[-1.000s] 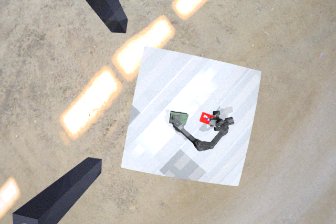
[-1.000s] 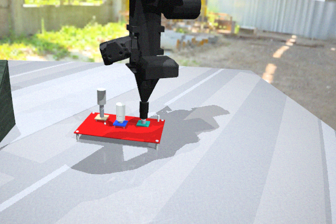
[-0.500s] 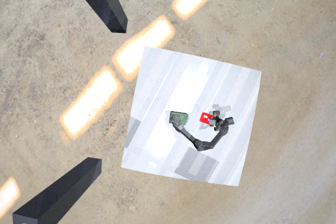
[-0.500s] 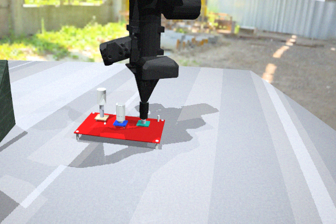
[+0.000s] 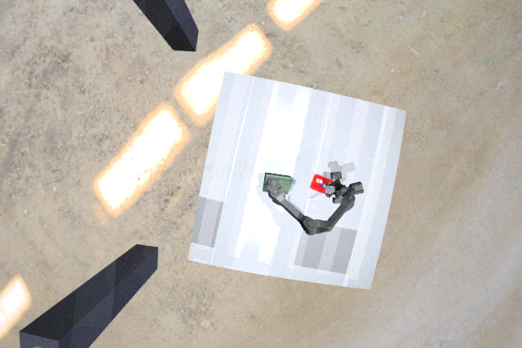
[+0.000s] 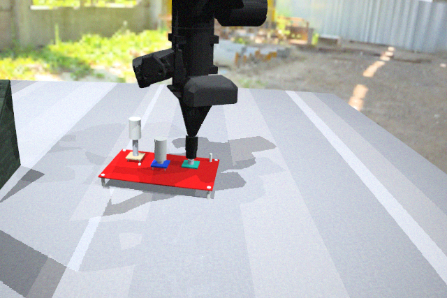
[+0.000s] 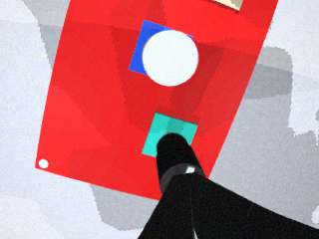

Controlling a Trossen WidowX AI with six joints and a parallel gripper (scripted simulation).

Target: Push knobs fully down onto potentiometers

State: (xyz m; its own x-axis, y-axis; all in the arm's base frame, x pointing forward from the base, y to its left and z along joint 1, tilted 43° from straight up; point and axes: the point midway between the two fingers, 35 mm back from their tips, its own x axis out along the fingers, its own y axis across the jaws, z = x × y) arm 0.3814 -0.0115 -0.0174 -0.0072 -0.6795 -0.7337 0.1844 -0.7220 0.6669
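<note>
The black knob is 10 mm below my gripper tip. Round my gripper tip: blue potentiometer 50 mm behind, 10 mm to the right, 30 mm below; then teal potentiometer 30 mm below; then grey knob 50 mm behind, 10 mm to the right, 20 mm below.
</note>
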